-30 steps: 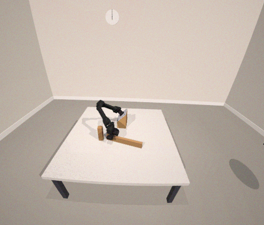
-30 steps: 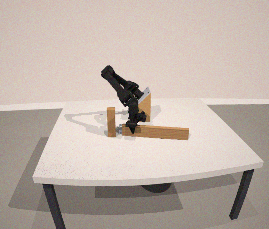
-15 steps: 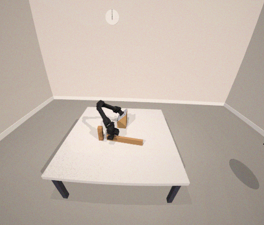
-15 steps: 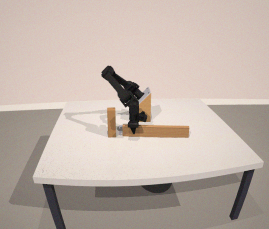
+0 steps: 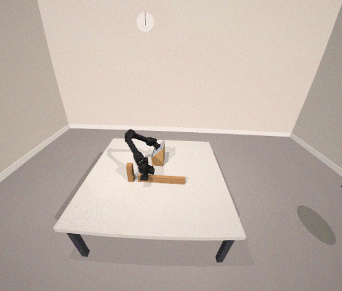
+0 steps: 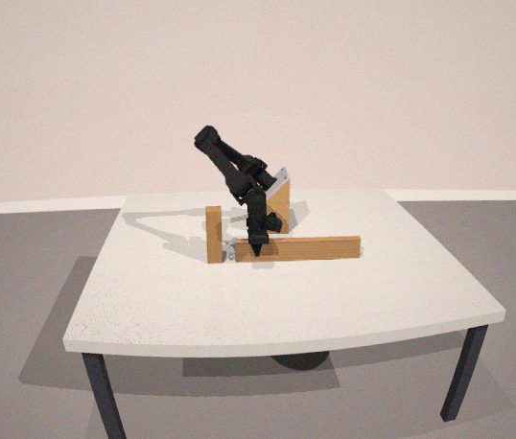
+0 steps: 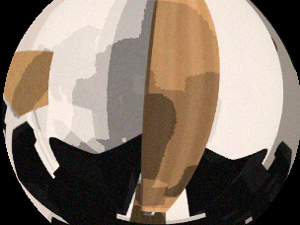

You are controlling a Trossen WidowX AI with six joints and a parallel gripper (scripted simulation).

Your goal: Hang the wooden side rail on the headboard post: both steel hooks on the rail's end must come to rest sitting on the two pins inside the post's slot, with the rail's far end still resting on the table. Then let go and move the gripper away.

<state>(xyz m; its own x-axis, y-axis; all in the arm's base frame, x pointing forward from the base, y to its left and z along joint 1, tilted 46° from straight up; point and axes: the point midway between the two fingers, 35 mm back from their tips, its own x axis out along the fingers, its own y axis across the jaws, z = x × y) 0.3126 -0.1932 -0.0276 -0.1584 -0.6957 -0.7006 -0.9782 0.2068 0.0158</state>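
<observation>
Right now my gripper tip is 2 cm past the headboard post, 13 cm to the left of it and 6 cm below it.
</observation>
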